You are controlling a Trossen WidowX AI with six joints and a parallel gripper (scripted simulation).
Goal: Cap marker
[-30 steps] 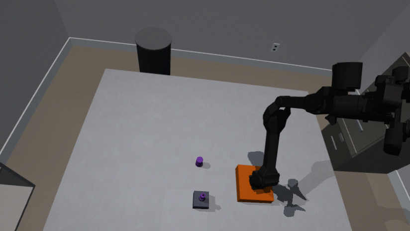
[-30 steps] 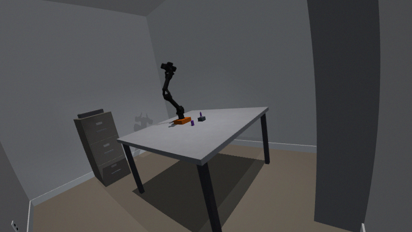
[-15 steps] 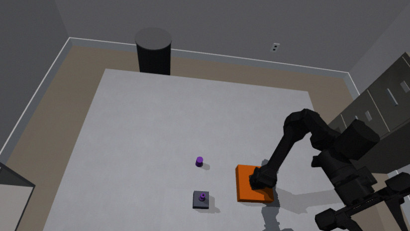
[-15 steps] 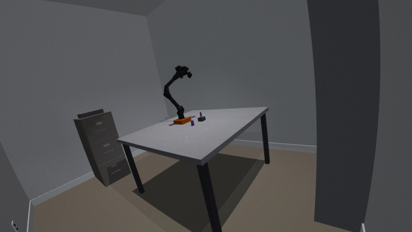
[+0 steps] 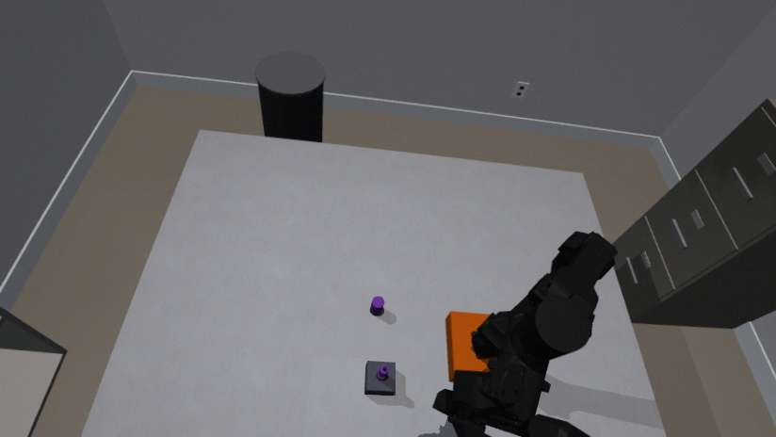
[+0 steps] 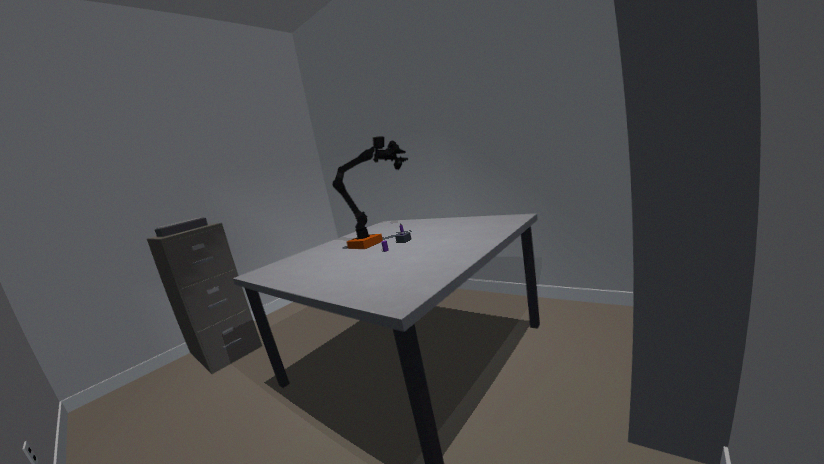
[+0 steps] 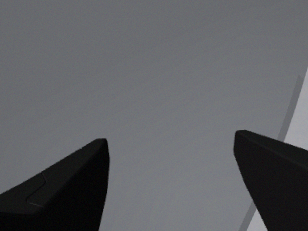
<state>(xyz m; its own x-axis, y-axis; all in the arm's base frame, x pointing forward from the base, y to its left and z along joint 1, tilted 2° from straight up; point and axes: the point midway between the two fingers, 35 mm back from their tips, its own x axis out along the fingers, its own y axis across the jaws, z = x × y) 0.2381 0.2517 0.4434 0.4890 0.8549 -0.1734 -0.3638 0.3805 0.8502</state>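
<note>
The purple cap lies 1 cm ahead of my gripper tip, 42 cm to the right of it and 46 cm below it.
</note>
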